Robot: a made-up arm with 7 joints.
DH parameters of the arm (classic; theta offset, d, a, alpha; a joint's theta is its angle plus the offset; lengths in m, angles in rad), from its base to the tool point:
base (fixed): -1.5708 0.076 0 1.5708
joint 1: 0 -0.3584 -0.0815 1.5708
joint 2: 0 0.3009 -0.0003 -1.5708
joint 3: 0 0.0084 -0.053 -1.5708
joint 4: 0 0.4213 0.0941 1.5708
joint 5: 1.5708 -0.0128 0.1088 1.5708
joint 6: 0 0.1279 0.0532 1.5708
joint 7: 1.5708 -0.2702 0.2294 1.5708
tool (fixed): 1.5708 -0.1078 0 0
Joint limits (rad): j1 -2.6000..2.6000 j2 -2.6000..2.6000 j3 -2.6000..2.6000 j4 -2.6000..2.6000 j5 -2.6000..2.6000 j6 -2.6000..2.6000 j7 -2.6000..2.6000
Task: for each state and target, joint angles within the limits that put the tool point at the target. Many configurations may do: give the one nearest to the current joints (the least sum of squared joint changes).
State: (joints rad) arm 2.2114 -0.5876 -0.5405 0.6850 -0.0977 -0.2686 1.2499
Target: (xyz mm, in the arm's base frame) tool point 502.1 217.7 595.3
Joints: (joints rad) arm 2.3739 -0.4510 -0.8709 0.6265 -0.0305 -0.5928 1.0868
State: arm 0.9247 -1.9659 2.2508 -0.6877 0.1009 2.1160 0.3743
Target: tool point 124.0 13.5 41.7
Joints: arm 0.9178 -1.8221 1.7610 -0.4860 -0.4387 1.8441 0.2985
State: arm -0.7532 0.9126 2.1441 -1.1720 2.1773 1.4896 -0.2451
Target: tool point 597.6 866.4 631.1
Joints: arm -1.2209 0.4735 1.9502 -1.1690 1.9104 1.4970 -0.2449
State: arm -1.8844 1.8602 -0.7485 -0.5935 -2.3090 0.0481 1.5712
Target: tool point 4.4 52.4 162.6
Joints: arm -1.5771 1.6242 -1.4792 -0.7586 -1.8159 0.6103 1.2430
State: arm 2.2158 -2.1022 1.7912 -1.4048 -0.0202 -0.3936 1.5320
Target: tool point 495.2 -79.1 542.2
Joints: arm 2.2114 -2.6000 1.4901 -0.8737 -0.0479 0.1979 1.0414
